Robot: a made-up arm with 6 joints.
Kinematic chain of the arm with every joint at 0, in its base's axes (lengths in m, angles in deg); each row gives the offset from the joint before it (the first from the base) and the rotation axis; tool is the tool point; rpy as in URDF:
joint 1: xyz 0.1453 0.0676 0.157 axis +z
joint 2: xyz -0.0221 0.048 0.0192 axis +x
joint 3: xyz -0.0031 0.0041 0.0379 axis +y
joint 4: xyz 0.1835 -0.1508 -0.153 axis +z
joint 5: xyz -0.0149 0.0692 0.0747 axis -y
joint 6: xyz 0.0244 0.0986 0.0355 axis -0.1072 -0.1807 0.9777
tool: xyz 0.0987 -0.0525 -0.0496 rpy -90 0 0
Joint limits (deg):
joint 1: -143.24..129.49
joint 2: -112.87..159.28
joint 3: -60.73..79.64
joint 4: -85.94..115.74
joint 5: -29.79..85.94
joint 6: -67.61..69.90
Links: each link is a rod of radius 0.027 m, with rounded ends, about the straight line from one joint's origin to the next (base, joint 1, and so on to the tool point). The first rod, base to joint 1, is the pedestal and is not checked.
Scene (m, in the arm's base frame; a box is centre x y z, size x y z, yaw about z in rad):
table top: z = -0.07
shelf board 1: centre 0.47 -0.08 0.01 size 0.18 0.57 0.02 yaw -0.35
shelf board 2: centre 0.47 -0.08 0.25 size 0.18 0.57 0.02 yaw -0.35
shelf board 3: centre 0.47 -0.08 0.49 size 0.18 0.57 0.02 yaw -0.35
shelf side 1: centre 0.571 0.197 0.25 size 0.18 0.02 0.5 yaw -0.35
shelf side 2: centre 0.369 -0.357 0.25 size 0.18 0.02 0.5 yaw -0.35
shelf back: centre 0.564 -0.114 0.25 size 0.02 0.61 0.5 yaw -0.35
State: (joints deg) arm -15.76 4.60 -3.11 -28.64 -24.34 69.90
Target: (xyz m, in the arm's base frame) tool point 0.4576 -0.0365 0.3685
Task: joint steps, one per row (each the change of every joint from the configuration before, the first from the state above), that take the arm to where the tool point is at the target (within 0.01 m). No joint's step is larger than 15 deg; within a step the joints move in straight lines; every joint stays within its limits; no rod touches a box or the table.
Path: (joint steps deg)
1: -5.36 -2.04 -0.98 13.64 1.66 0.00
2: -5.36 -2.04 -0.99 13.65 1.66 0.00
3: -5.36 -2.05 -0.98 13.64 1.65 0.00
4: -5.36 -2.04 -0.99 13.64 1.66 0.00
5: -5.36 -2.04 -0.98 13.65 1.66 0.00
6: 2.58 13.40 -13.34 -7.81 6.24 0.00
7: 2.58 13.40 -13.35 -7.81 6.23 0.00
8: 2.57 13.40 -13.34 -7.81 6.24 0.00
9: 3.09 -7.17 3.50 -12.91 -4.94 0.00
10: 3.08 -7.17 3.50 -12.91 -4.94 0.00
11: 3.09 -7.16 3.50 -12.91 -4.93 0.00

